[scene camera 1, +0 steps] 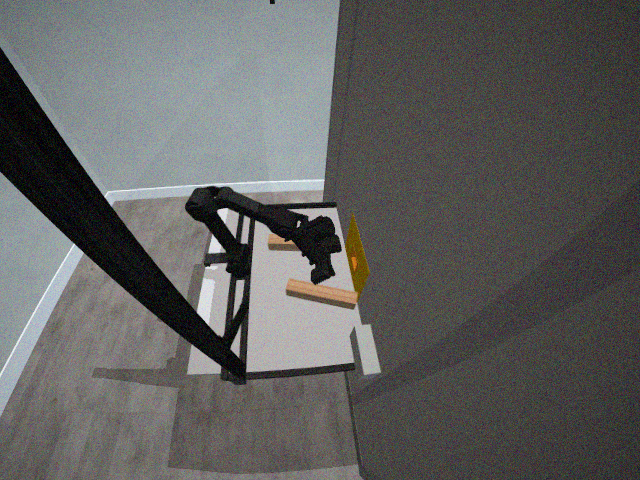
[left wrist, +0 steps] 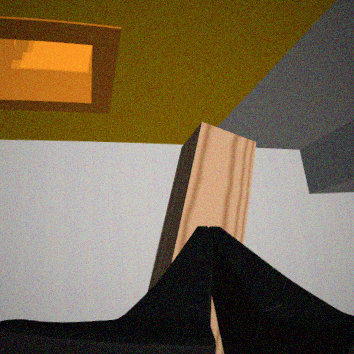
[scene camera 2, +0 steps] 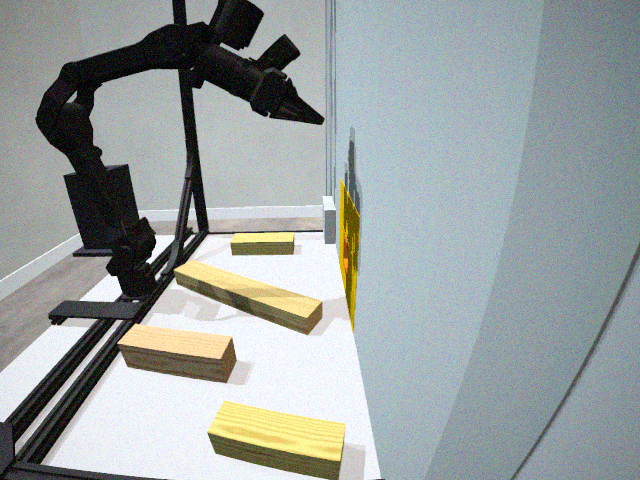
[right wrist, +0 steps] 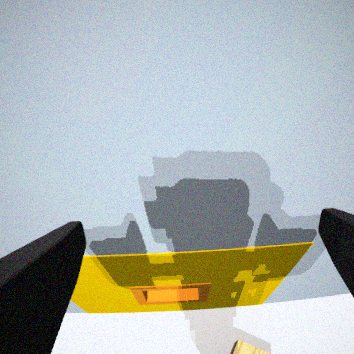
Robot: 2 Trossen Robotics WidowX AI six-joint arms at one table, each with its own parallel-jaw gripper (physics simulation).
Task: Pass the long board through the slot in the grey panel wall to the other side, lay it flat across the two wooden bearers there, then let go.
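Places are measured from the left arm's base along level axes (x left, y back, z up), in metres.
Pixels of known places: left gripper, fingertip midpoint: (scene camera 1: 334, 275) (left wrist: 206, 236); right gripper, fingertip midpoint: (scene camera 2: 322, 121) (right wrist: 203, 226); left arm's base, origin of the base link: (scene camera 1: 240, 272); right arm's base, origin of the base link: (scene camera 2: 139, 291).
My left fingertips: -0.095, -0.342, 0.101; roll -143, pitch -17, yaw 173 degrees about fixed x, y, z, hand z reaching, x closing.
Ahead of a thing's pixels: the offset from my left fingertips to its top centre, as dx, dy, dz. "*": to the spot under its first point.
The long board {-0.020, +0.040, -0.070} (scene camera 1: 320, 293) (left wrist: 220, 175) lies flat on the table, one end near the grey panel wall (scene camera 1: 465, 155) (scene camera 2: 439, 155). My left gripper (scene camera 1: 323, 280) (left wrist: 206, 236) is shut and empty, its fingertips over the board in the left wrist view; its height above it is unclear. The slot's brown rim {* +0.035, -0.089, -0.024} (left wrist: 106, 70) (right wrist: 205, 292) is set in a yellow plate (scene camera 1: 356, 237) (scene camera 2: 348, 206) (left wrist: 200, 60) (right wrist: 100, 275). My right gripper (scene camera 2: 321, 121) (right wrist: 203, 226) is open and empty, high near the wall. Wooden pieces {-0.142, -0.339, -0.082} (scene camera 2: 262, 244) {+0.409, -0.252, -0.076} (scene camera 2: 276, 439) lie beyond; I cannot tell which are the two bearers.
A shorter wooden block {+0.223, +0.107, -0.073} (scene camera 1: 279, 242) lies beside the left arm. In scene camera 2, a long slanted wooden piece {+0.096, -0.354, -0.082} (scene camera 2: 248, 297) and an orange-brown block {+0.274, -0.416, -0.070} (scene camera 2: 175, 352) also lie on the table. A pale upright block (scene camera 1: 367, 351) (scene camera 2: 329, 222) stands against the wall.
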